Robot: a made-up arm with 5 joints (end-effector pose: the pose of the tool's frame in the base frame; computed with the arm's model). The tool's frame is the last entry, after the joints. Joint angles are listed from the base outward.
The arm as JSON. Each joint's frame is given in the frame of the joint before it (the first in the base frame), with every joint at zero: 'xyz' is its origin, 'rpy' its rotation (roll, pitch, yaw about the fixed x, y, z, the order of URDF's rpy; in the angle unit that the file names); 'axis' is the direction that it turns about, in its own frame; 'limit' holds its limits. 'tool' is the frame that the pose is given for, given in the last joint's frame.
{
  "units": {
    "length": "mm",
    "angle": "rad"
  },
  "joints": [
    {
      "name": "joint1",
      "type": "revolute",
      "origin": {
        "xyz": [
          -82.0,
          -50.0,
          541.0
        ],
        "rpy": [
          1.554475,
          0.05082,
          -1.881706
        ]
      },
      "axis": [
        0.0,
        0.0,
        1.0
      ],
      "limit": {
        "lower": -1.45,
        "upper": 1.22
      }
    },
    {
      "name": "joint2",
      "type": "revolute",
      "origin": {
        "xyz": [
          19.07,
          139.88,
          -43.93
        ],
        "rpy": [
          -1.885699,
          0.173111,
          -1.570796
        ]
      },
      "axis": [
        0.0,
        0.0,
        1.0
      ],
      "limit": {
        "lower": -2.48,
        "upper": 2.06
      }
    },
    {
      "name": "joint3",
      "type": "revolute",
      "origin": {
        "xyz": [
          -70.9,
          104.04,
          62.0
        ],
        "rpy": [
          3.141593,
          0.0,
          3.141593
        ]
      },
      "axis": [
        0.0,
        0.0,
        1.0
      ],
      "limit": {
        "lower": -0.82,
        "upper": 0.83
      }
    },
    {
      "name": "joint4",
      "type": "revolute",
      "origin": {
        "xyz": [
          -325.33,
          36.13,
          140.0
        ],
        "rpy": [
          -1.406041,
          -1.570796,
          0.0
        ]
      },
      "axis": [
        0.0,
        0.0,
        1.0
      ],
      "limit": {
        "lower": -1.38,
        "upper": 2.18
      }
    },
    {
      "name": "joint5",
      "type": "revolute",
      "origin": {
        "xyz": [
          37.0,
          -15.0,
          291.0
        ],
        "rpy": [
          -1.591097,
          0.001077,
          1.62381
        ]
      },
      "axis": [
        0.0,
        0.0,
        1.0
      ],
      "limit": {
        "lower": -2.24,
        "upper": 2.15
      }
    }
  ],
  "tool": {
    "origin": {
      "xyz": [
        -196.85,
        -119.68,
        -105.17
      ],
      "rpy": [
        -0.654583,
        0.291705,
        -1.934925
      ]
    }
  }
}
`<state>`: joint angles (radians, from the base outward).
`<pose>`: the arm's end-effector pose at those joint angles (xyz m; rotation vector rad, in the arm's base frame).
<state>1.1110 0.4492 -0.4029 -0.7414 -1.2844</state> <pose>0.5409 -0.0746 0.3607 -0.3521 0.3747 -0.9736</pose>
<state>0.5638 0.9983 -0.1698 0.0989 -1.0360</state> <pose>0.5381 0.2725 0.5995 0.4915 0.6099 0.1020</pose>
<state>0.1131 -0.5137 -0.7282 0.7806 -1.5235</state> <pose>0.3238 0.1837 0.4123 1.2798 1.9943 0.1341</pose>
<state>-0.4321 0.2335 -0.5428 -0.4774 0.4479</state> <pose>0.7373 -0.0974 0.9552 0.7077 -0.8737 0.3159</pose>
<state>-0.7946 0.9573 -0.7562 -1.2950 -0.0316</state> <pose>0.1888 -0.7444 1.1349 0.6907 -1.3077 -0.8549</pose>
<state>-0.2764 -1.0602 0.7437 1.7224 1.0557</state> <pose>-0.2031 0.0900 0.0971 1.5954 0.1445 -1.7810</pose>
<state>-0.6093 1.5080 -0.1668 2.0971 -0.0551</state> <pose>-0.2360 -0.3235 1.2173 -1.2078 0.6140 -2.6988</pose>
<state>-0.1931 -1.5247 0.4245 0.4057 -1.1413</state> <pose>-0.4537 0.2130 0.5447 -0.6541 -2.2373 1.0614</pose>
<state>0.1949 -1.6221 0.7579 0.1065 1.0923</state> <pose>-0.6201 0.0916 0.3768 0.7571 1.5100 -0.8749</pose>
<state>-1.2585 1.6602 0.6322 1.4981 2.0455</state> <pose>0.1004 -0.6839 0.6858 -0.9374 1.7369 0.5014</pose>
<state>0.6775 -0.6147 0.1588 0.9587 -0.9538</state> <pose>-0.0103 0.0262 0.1162 1.6348 1.6956 -1.1355</pose>
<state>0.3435 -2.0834 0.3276 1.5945 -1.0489</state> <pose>-0.3297 0.1701 0.4401 -1.5479 -0.4753 1.6692</pose>
